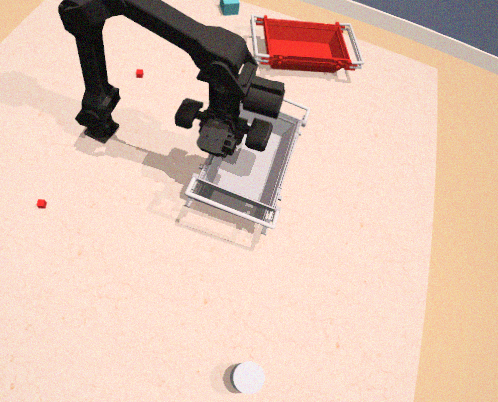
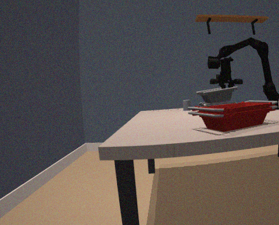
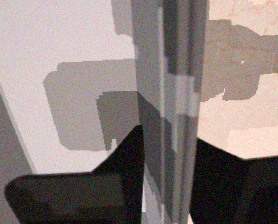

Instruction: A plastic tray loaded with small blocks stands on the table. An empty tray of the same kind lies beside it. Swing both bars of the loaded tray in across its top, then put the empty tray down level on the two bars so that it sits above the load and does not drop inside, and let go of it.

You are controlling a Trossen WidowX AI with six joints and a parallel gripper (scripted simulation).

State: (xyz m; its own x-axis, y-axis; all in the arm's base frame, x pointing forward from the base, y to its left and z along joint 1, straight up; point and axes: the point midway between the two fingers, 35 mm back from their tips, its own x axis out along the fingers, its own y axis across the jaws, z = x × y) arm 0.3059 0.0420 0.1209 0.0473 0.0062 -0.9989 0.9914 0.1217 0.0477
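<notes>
My gripper tip is 6 cm short of the grey tray, 3 cm below it and 1 cm to the right of it. Also, from my gripper tip: teal cube (55 cm to the left, 26 cm behind, 7 cm below).
</notes>
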